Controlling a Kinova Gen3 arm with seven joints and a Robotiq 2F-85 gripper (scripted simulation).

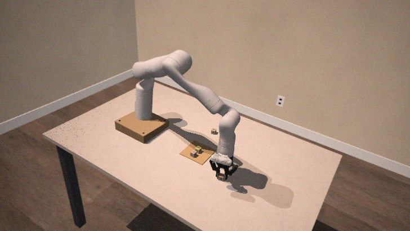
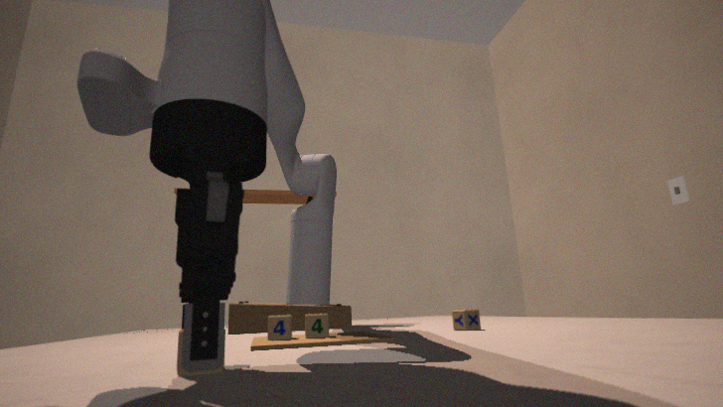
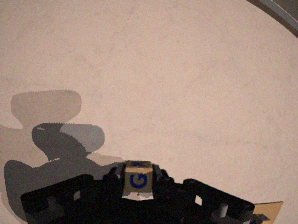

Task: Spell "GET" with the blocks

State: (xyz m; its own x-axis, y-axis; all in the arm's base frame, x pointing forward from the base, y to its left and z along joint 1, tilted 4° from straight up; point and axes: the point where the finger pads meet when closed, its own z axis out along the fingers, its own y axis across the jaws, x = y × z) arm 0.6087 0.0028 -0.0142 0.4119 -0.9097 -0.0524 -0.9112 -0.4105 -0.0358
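The letter block lies 10 mm below my hand. The rest, counted from my hand: mat: 210 mm behind, 50 mm to the left, 20 mm below.
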